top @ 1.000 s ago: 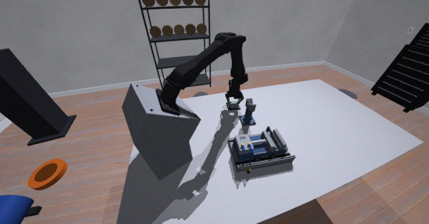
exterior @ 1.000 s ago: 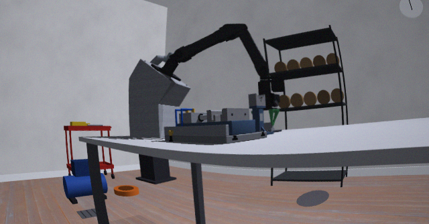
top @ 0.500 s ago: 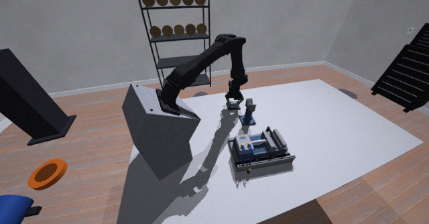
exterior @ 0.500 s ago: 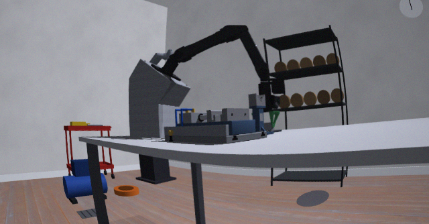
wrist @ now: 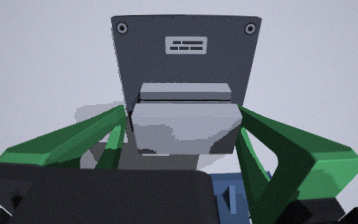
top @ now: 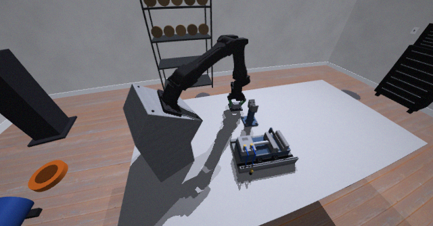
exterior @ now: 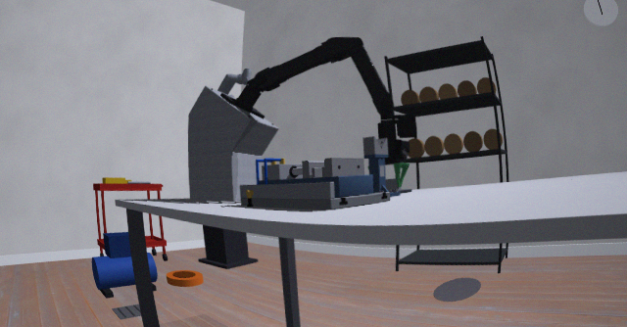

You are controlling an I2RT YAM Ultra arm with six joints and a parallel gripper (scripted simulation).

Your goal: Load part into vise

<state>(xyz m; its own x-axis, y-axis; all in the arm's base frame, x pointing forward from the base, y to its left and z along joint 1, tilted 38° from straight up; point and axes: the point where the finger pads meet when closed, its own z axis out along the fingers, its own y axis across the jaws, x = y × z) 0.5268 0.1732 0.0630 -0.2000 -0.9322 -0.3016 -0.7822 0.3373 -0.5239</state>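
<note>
The part lies 10 mm ahead of my hand and 10 mm to the left of it. The rest, counted from my hand: cylinder rod: 60 mm behind, 370 mm to the right, 50 mm above; work stop: 30 mm ahead, 340 mm to the right, 60 mm above; air cylinder: 140 mm behind, 350 mm to the right, 50 mm above.
</note>
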